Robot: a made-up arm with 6 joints.
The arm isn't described. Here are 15 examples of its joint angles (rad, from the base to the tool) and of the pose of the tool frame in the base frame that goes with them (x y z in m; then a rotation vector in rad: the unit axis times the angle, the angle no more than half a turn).
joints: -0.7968 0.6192 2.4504 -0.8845 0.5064 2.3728
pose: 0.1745 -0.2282 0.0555 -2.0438 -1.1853 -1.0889
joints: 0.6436 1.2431 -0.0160 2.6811 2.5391 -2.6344
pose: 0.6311 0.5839 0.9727 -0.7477 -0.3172 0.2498
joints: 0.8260 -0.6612 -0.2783 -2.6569 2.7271 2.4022
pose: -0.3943 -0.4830 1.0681 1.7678 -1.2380 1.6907
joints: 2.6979 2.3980 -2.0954 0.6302 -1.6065 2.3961
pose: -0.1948 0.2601 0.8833 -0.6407 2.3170 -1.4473
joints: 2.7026 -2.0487 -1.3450 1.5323 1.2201 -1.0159
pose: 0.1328 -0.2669 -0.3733 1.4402 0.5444 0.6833
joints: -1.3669 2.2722 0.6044 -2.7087 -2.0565 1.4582
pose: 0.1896 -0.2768 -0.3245 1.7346 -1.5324 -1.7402
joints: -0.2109 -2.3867 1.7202 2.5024 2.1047 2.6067
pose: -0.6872 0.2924 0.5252 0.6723 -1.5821 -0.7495
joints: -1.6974 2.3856 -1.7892 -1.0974 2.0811 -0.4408
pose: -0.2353 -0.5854 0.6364 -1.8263 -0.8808 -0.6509
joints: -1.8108 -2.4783 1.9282 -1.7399 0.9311 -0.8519
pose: 0.0476 0.7756 0.8066 -2.3623 0.5538 0.5330
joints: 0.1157 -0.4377 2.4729 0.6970 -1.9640 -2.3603
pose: 0.4132 -0.0763 0.8546 -1.5803 -1.3794 2.0027
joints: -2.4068 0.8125 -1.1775 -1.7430 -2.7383 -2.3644
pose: -0.0448 -0.1552 1.2229 -1.5540 -2.0628 -0.8073
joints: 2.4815 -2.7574 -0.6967 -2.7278 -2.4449 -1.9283
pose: 0.0382 -0.1137 -0.3221 -0.7034 -0.8861 2.0725
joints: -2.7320 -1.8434 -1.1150 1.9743 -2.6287 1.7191
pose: 0.4468 0.3334 -0.0131 2.1103 -0.2148 -2.2694
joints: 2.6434 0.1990 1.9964 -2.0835 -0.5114 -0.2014
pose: -0.7411 0.2902 0.4790 -0.9378 -1.1555 -0.4570
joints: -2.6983 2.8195 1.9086 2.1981 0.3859 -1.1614
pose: 0.6897 0.2368 0.1143 0.8777 -1.1244 2.6310
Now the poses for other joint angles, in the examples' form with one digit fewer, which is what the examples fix.
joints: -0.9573 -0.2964 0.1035 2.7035 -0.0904 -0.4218
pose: -0.093 0.255 1.818 -1.028 0.933 0.676
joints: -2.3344 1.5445 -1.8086 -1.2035 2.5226 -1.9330
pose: -0.314 -0.131 1.004 -1.389 -1.031 -0.746
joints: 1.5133 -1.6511 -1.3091 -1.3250 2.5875 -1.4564
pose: 0.115 -0.457 0.053 -0.749 1.447 1.043
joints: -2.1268 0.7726 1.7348 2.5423 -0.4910 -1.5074
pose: -0.392 -0.582 0.115 2.591 0.457 1.383
